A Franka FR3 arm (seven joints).
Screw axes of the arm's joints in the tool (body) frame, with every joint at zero. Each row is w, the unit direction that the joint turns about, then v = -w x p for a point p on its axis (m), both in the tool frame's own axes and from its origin. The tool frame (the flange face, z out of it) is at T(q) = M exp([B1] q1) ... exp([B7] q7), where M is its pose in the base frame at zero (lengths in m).
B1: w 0 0 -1 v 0 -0.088 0
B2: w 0 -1 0 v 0.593 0 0.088
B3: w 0 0 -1 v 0 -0.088 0
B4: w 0 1 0 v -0.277 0 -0.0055
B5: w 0 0 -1 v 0 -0.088 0
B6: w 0 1 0 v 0.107 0 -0.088
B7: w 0 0 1 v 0 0 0
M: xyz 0.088 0 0.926 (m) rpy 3.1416 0 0 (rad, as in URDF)
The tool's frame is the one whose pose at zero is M.
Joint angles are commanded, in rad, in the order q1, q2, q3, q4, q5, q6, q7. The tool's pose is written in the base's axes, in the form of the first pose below.
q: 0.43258, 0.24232, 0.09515, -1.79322, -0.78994, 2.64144, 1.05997
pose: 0.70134 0.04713 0.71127 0.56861; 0.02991 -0.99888 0.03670 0.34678; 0.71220 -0.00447 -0.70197 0.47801; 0 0 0 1
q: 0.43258, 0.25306, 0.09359, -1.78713, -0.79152, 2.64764, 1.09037
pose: 0.70297 0.02866 0.71064 0.57109; 0.00090 -0.99922 0.03941 0.34758; 0.71122 -0.02706 -0.70245 0.47455; 0 0 0 1
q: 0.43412, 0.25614, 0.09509, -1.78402, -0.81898, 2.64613, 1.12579
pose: 0.69559 0.01858 0.71820 0.57045; -0.00914 -0.99936 0.03471 0.34980; 0.71838 -0.03071 -0.69497 0.47351; 0 0 0 1
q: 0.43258, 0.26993, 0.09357, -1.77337, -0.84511, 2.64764, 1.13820
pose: 0.68907 0.01975 0.72443 0.57413; -0.00060 -0.99961 0.02782 0.35003; 0.72470 -0.01961 -0.68879 0.46941; 0 0 0 1
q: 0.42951, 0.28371, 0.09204, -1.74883, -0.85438, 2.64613, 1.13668
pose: 0.67991 0.01903 0.73305 0.58055; 0.00103 -0.99969 0.02499 0.34970; 0.73329 -0.01623 -0.67972 0.47233; 0 0 0 1
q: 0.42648, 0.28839, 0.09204, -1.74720, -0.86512, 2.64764, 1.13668
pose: 0.67796 0.02177 0.73478 0.58218; 0.00911 -0.99973 0.02122 0.34857; 0.73504 -0.00769 -0.67798 0.46996; 0 0 0 1
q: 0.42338, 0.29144, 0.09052, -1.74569, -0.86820, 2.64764, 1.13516
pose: 0.67789 0.01959 0.73490 0.58426; 0.01087 -0.99980 0.01662 0.34626; 0.73508 -0.00327 -0.67797 0.46859; 0 0 0 1
